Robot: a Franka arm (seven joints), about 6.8 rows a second.
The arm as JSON. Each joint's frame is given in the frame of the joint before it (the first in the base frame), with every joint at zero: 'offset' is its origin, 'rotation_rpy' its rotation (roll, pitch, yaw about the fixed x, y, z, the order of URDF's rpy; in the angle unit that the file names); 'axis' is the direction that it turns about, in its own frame. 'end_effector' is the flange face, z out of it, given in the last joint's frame.
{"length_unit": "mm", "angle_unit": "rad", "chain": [
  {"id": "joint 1", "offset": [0.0, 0.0, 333.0], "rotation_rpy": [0.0, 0.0, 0.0], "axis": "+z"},
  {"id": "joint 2", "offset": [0.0, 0.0, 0.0], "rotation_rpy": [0.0, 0.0, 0.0], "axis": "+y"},
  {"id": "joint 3", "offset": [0.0, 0.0, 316.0], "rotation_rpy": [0.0, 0.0, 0.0], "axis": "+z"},
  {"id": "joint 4", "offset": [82.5, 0.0, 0.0], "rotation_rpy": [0.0, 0.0, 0.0], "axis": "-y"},
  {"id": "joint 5", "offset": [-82.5, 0.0, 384.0], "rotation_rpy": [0.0, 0.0, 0.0], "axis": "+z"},
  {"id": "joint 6", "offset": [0.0, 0.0, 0.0], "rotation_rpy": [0.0, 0.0, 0.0], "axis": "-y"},
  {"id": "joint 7", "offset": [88.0, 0.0, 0.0], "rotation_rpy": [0.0, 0.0, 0.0], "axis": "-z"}
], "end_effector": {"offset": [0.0, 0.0, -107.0], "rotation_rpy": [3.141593, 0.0, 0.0]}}
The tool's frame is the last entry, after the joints.
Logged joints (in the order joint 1, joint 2, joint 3, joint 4, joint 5, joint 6, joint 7), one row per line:
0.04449, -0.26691, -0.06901, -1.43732, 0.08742, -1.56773, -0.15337
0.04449, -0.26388, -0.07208, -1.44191, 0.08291, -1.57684, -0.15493
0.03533, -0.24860, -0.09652, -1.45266, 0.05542, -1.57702, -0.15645
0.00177, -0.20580, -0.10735, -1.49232, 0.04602, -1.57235, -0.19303
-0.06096, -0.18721, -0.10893, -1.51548, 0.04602, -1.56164, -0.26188
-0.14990, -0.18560, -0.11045, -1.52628, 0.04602, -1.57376, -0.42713
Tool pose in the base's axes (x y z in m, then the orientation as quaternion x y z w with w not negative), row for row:
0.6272, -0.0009, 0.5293, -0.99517, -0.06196, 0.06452, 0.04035
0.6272, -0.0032, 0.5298, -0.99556, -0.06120, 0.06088, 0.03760
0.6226, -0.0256, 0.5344, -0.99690, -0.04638, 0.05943, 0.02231
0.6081, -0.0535, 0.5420, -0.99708, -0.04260, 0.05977, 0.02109
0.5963, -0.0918, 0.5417, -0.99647, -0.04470, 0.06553, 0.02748
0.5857, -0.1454, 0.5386, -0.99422, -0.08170, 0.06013, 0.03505
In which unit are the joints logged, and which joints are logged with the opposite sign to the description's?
The joints are logged in radians. Opposite sign: joint 2, joint 6.
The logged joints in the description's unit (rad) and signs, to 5 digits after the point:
0.04449, 0.26691, -0.06901, -1.43732, 0.08742, 1.56773, -0.15337
0.04449, 0.26388, -0.07208, -1.44191, 0.08291, 1.57684, -0.15493
0.03533, 0.24860, -0.09652, -1.45266, 0.05542, 1.57702, -0.15645
0.00177, 0.20580, -0.10735, -1.49232, 0.04602, 1.57235, -0.19303
-0.06096, 0.18721, -0.10893, -1.51548, 0.04602, 1.56164, -0.26188
-0.14990, 0.18560, -0.11045, -1.52628, 0.04602, 1.57376, -0.42713

